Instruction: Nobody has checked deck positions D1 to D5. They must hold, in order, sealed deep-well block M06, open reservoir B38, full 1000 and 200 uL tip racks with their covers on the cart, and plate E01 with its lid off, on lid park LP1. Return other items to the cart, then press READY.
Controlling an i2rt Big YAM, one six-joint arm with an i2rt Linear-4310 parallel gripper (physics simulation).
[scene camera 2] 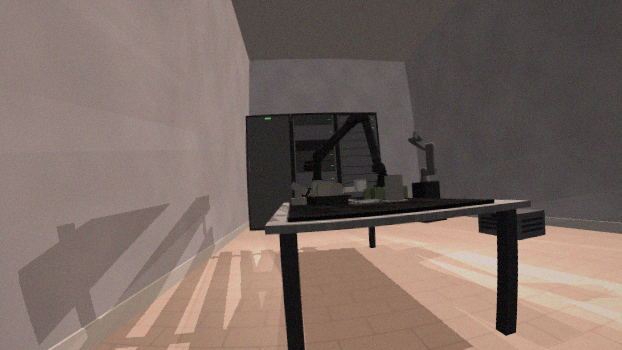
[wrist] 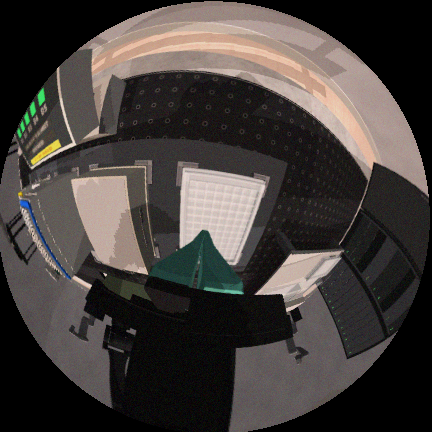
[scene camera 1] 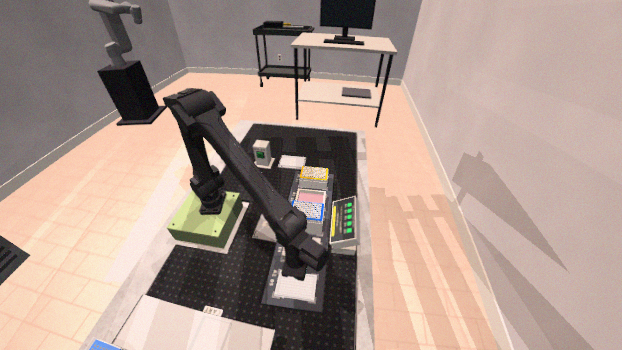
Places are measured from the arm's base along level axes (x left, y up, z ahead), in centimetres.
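Pixels of known places: gripper, fingertip midpoint: (wrist: 203,234) (scene camera 1: 297,278); arm's base at its link origin: (scene camera 2: 383,187) (scene camera 1: 213,203).
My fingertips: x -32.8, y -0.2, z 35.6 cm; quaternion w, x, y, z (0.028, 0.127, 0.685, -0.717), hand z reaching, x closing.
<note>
Ahead of a thing's pixels: the offset from my fingertips to its middle. "*": to the spot under its first point.
My gripper (scene camera 1: 300,276) (wrist: 203,234) is shut and empty, over the near edge of a white gridded plate @[dx -1.4, dy -1.9, dz -0.6 cm] (scene camera 1: 296,289) (wrist: 222,212) at the deck's near end. Beside it stands a white-topped block @[dx +10.8, dy -0.5, dz +1.6 cm] (wrist: 107,220), mostly hidden by the arm in scene camera 1. Beyond are a blue-rimmed tip rack @[dx +23.1, dy +2.3, dz +3.7 cm] (scene camera 1: 309,210) (wrist: 42,240), a reservoir with pink contents @[dx +35.3, dy -1.0, dz +5.8 cm] (scene camera 1: 311,196) and a yellow-rimmed tip rack @[dx +47.5, dy +0.7, dz +7.9 cm] (scene camera 1: 314,173). A flat white piece @[dx +67.8, dy -5.9, dz -2.8 cm] (scene camera 1: 292,161) lies at the far side, by a small box with a green button @[* dx +64.8, dy +1.4, dz -19.2 cm] (scene camera 1: 260,154). Whether the plate has a lid is unclear.
A tilted status panel @[* dx +19.4, dy +4.5, dz +17.6 cm] (scene camera 1: 344,220) (wrist: 45,120) with green marks stands right of the deck. The cart @[dx -23.5, dy -4.0, dz -31.7 cm] (scene camera 1: 200,327) (wrist: 280,275) is at the near left, with a blue item @[* dx -20.9, dy +8.0, dz -48.7 cm] (scene camera 1: 103,345) at its edge. The green arm base (scene camera 1: 202,220) stands left of the deck.
</note>
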